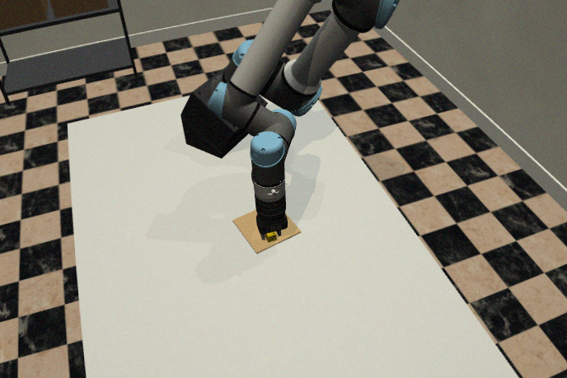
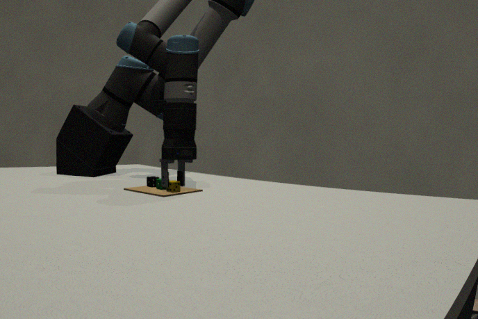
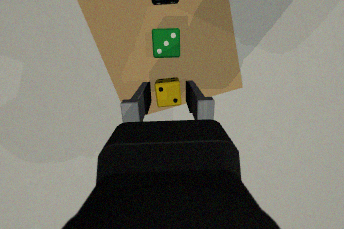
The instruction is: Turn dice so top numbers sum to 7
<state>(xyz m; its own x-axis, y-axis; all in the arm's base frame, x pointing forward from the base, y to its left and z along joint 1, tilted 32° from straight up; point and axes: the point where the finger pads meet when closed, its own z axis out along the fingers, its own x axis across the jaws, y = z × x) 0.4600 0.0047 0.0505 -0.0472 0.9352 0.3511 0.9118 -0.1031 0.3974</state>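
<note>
Now: hand 20 mm above the yellow die. Also, from my hand: black die (100 mm behind, 20 mm below, 10 mm to the right); tan mat (50 mm behind, 30 mm below); green die (50 mm behind, 20 mm below).
</note>
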